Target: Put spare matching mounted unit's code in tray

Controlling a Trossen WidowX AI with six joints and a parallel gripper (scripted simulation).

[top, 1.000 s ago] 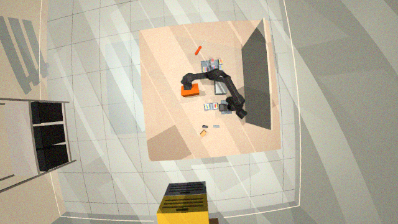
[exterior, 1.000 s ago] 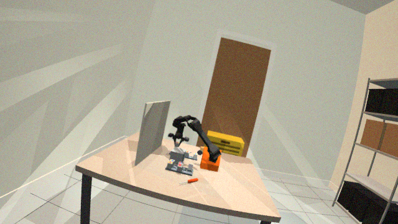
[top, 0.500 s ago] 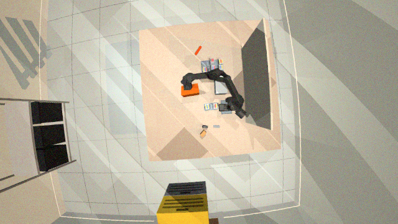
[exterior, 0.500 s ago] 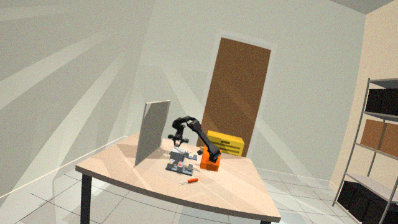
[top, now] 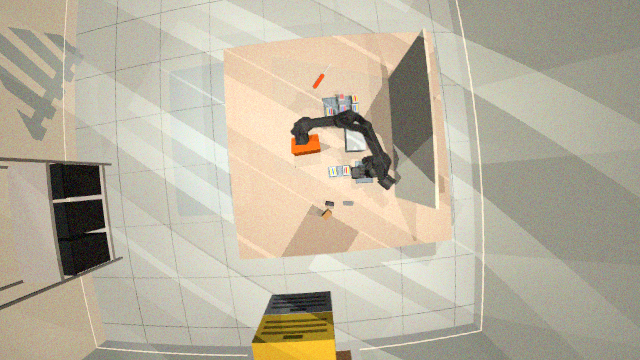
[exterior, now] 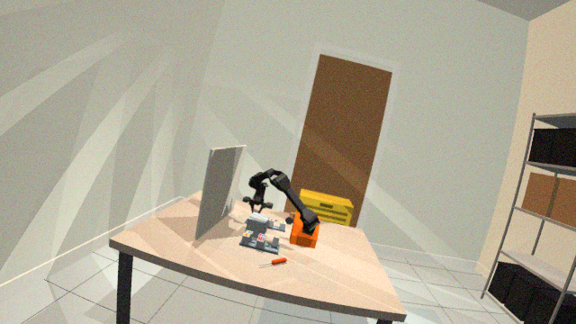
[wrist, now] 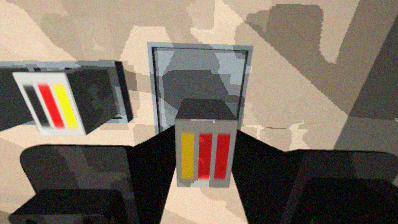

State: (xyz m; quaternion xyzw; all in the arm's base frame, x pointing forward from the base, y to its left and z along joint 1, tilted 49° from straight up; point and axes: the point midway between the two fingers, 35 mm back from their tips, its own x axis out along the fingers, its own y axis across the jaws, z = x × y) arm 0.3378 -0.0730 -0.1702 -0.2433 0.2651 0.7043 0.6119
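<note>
Right now the grey spare is 2 cm above my gripper tip. From my gripper tip the other things lie so: holder: 14 cm behind, 4 cm below, 1 cm to the left; tall grey panel: 20 cm to the left, 18 cm ahead, 18 cm above; shallow grey tray: 4 cm below.
</note>
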